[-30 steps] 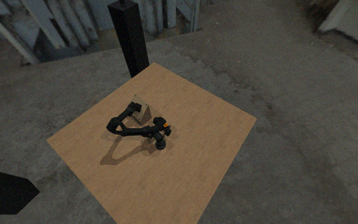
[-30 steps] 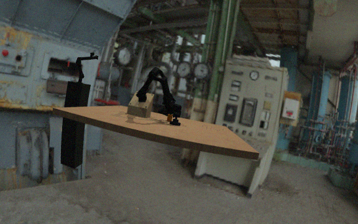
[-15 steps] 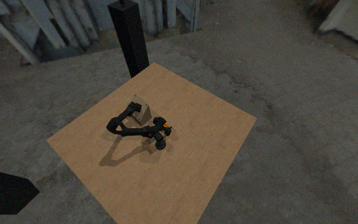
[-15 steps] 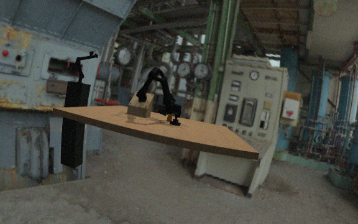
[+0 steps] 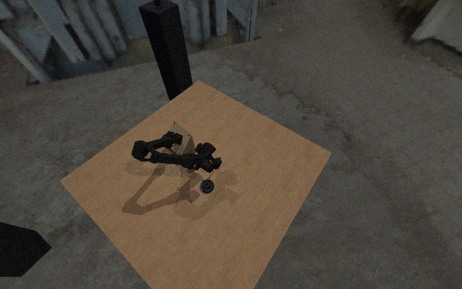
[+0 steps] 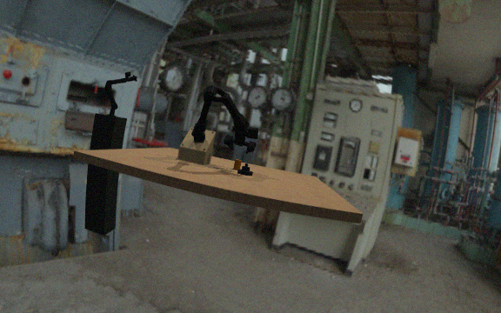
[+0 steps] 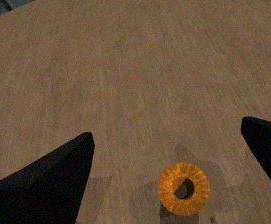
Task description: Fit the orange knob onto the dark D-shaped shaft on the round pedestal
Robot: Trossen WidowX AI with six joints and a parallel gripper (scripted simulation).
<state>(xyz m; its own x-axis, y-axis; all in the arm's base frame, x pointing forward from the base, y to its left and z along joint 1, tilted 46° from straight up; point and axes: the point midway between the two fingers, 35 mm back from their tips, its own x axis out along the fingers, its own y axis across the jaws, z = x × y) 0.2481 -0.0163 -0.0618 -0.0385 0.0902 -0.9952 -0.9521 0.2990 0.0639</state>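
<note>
My gripper tip is now 80 mm above the orange knob and 30 mm to the left of it. Also, from my gripper tip: dark round pedestal: 180 mm to the right, 80 mm below, 60 mm ahead.
</note>
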